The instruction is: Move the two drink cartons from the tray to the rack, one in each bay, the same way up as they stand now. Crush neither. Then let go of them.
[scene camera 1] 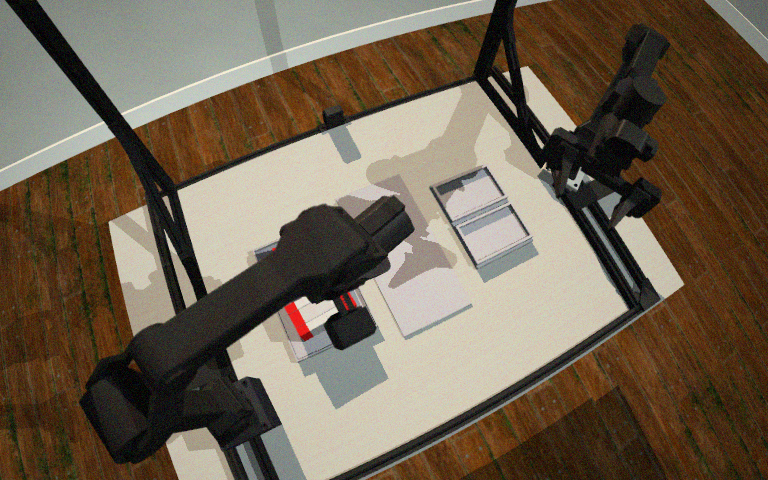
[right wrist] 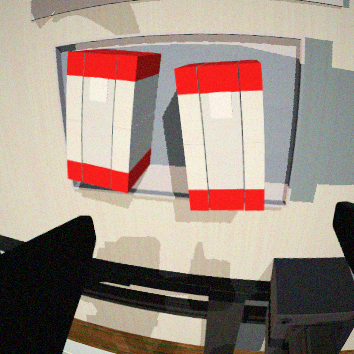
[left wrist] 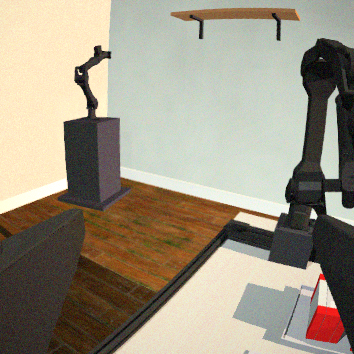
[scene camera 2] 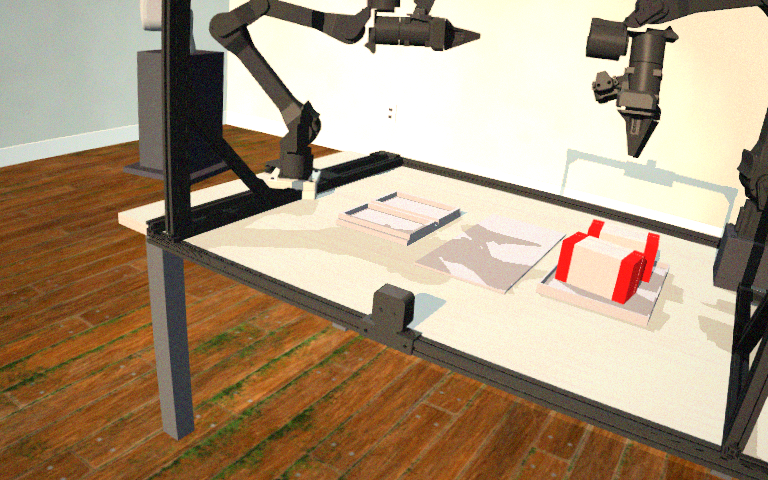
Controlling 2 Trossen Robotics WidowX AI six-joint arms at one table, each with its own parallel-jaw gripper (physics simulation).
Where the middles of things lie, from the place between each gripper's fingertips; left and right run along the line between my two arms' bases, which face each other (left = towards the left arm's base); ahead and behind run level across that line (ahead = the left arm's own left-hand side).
The grey tray [scene camera 2: 638,309] is 200 mm below my right hand and 70 mm behind it. Also, from my right hand: pale mat [scene camera 1: 421,287]: 200 mm to the left, 200 mm below, 20 mm behind.
I see my left gripper 36 cm above the pale mat, 20 cm past it and 13 cm to the left of it. From my left hand the other things lie so: grey tray (35 cm below, 33 cm to the right, 24 cm behind).
